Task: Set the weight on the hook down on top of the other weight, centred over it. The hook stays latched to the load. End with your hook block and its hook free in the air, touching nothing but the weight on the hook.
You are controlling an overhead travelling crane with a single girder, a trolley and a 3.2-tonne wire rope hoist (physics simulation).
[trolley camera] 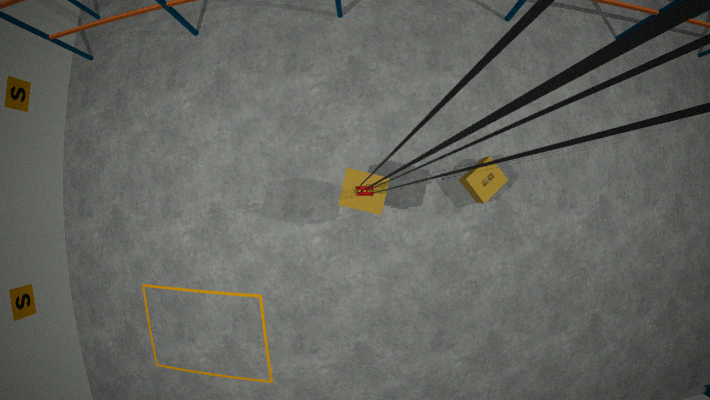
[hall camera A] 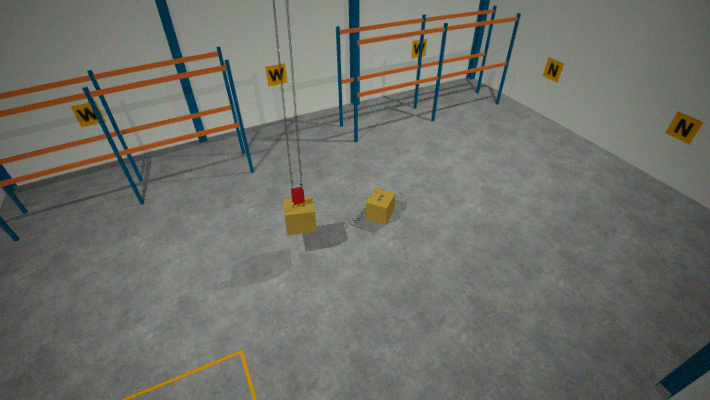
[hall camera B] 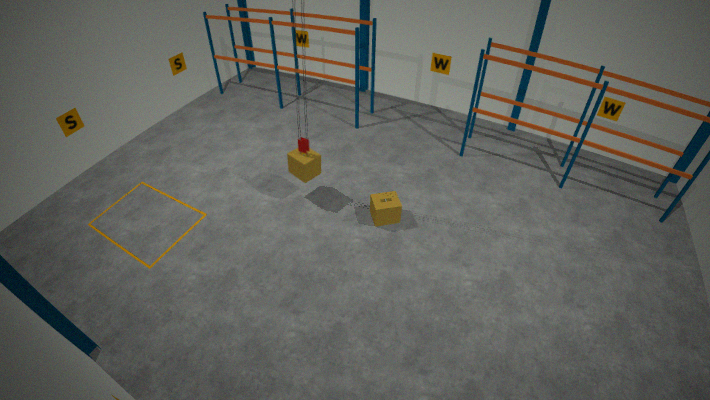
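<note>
My hook block [hall camera A: 298, 195] [hall camera B: 303, 145] [trolley camera: 364, 191] is red and hangs on its ropes, latched to a yellow box-shaped weight [hall camera A: 300, 223] [hall camera B: 304, 169] [trolley camera: 372, 205]. That weight hangs level in the air, with its shadows on the floor apart from it. The other yellow weight [hall camera A: 380, 208] [hall camera B: 386, 212] [trolley camera: 484, 186] stands on the floor. In the trolley view it lies to the right of the hanging weight, with a gap between them and turned at a different angle. The hook itself is too small to make out clearly.
A yellow floor outline [hall camera A: 182, 376] [hall camera B: 177, 241] [trolley camera: 202, 290] lies at the lower left in the trolley view. Blue and orange racks stand along the W wall, one at the left [hall camera A: 114, 145] [hall camera B: 357, 105] and one at the right [hall camera A: 339, 60] [hall camera B: 577, 150] in hall camera A.
</note>
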